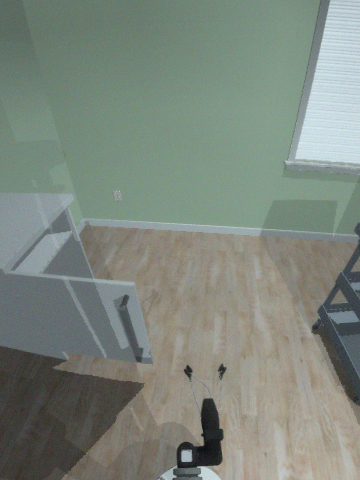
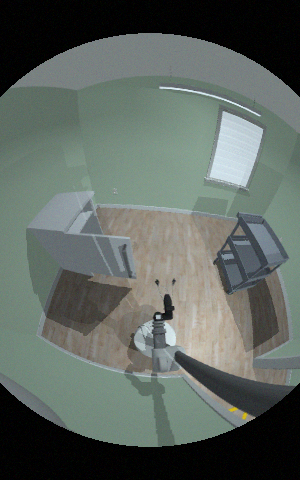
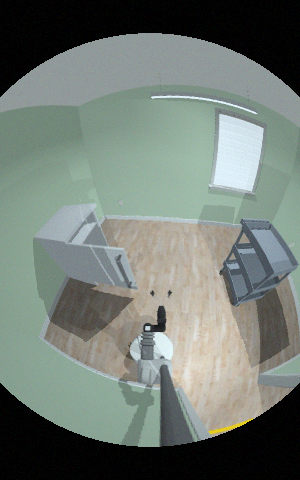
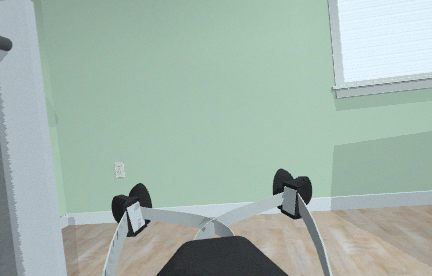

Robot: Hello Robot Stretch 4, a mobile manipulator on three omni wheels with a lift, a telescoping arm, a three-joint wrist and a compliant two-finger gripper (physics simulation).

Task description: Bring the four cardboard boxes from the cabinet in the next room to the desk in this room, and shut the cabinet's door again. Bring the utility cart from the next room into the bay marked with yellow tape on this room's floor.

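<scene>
The pale grey cabinet (image 1: 25, 210) (image 2: 55, 215) (image 3: 62, 222) stands at the left wall. Its door (image 1: 102, 300) (image 2: 107, 255) (image 3: 102, 260) (image 4: 32, 150) is open, with a dark bar handle (image 1: 131, 327) (image 4: 4, 44). Part of an inner shelf shows; no cardboard box shows, and the cabinet's lower inside is hidden. The grey three-tier utility cart (image 1: 345, 345) (image 2: 267, 245) (image 3: 272, 250) stands on the right. My gripper (image 1: 205, 371) (image 2: 165, 282) (image 3: 161, 293) (image 4: 212, 192) is open and empty, between cabinet and cart, right of the door's free edge. Yellow tape (image 2: 233, 409) (image 3: 232, 427) shows at the bottom right.
A green wall with a window (image 1: 335, 85) (image 2: 236, 150) (image 3: 239, 152) (image 4: 385, 42) and a small outlet (image 1: 117, 195) (image 4: 119, 170) is ahead. Wood floor lies between the cabinet and the cart. A wall end with pale trim (image 2: 277, 362) (image 3: 280, 380) juts in at the lower right.
</scene>
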